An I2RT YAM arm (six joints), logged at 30 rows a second.
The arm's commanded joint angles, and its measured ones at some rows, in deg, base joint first. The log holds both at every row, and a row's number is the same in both.
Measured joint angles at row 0:
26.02 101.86 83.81 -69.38 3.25 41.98
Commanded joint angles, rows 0 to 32:
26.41 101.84 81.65 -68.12 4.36 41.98
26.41 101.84 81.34 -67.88 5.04 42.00
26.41 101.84 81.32 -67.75 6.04 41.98
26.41 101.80 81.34 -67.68 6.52 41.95
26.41 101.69 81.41 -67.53 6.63 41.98
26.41 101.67 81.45 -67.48 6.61 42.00
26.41 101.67 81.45 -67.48 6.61 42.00
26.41 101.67 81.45 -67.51 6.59 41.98
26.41 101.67 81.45 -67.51 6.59 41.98
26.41 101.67 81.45 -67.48 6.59 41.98
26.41 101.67 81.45 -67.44 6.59 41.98
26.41 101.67 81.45 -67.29 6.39 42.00
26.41 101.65 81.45 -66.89 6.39 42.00
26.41 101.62 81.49 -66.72 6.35 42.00
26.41 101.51 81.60 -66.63 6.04 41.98
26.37 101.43 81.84 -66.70 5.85 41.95
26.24 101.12 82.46 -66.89 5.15 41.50
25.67 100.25 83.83 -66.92 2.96 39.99
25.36 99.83 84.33 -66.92 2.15 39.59
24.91 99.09 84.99 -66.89 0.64 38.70
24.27 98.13 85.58 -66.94 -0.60 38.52
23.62 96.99 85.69 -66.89 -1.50 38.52
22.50 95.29 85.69 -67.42 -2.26 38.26
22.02 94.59 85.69 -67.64 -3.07 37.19
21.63 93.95 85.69 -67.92 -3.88 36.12
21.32 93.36 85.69 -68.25 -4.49 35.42
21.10 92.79 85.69 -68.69 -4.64 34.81
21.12 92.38 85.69 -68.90 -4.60 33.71
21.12 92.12 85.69 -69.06 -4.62 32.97
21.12 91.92 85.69 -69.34 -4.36 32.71
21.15 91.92 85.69 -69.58 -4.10 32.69
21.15 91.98 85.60 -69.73 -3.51 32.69
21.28 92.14 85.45 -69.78 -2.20 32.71
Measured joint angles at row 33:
21.04 93.51 83.50 -69.91 -3.18 34.35
